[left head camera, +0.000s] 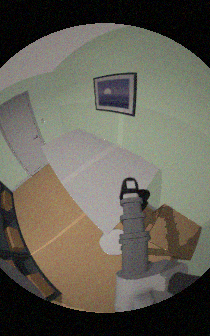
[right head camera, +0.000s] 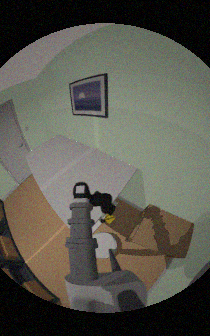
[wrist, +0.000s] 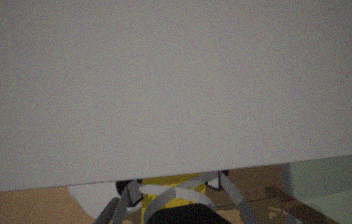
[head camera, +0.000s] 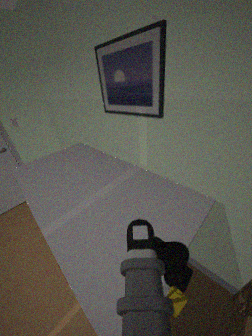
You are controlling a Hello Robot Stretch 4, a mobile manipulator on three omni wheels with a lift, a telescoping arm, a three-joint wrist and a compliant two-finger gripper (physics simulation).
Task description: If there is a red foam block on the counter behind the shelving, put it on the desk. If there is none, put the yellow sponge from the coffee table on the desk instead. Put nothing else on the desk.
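Pixels of known places: gripper, fingertip midpoint: [right head camera: 105,216] [head camera: 167,294]; robot's base, link origin: [left head camera: 113,241] [right head camera: 102,244].
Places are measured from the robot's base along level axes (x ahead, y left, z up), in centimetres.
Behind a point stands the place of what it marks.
The yellow sponge [head camera: 177,302] @[y -11.2, x 23.4, z 88.0 cm] [right head camera: 109,219] @[y -11.0, x 22.8, z 88.0 cm] [wrist: 162,181] @[y -7.9, x 25.9, z 88.0 cm] is between the two fingers of my gripper [wrist: 172,171] @[y -8.7, x 26.6, z 83.8 cm], which is shut on it. The pale grey desk [head camera: 100,200] @[y 22.7, x 69.2, z 92.2 cm] [left head camera: 92,167] @[y 22.4, x 66.0, z 92.2 cm] [right head camera: 65,162] @[y 28.4, x 81.3, z 92.2 cm] [wrist: 175,90] @[y -3.3, x 32.9, z 92.2 cm] fills most of the wrist view. Its near edge crosses in front of the fingertips and hides the far part of the sponge, so the sponge is lower than the desk top at that edge. In the head camera view the arm covers part of the desk. No red foam block, counter or coffee table can be made out for certain.
A brown box-like piece of furniture [left head camera: 187,232] @[y -101.5, x -10.5, z 42.2 cm] [right head camera: 181,235] @[y -104.8, x -19.6, z 42.2 cm] stands right of the arm, near the green wall. A white round disc [left head camera: 110,243] @[y 5.0, x -2.4, z 18.7 cm] [right head camera: 106,246] @[y -6.4, x -2.6, z 18.7 cm] is low beside the arm. Dark shelving with brown boxes is at the far left. A framed picture [head camera: 131,75] @[y -1.2, x 111.6, z 154.8 cm] hangs above the desk.
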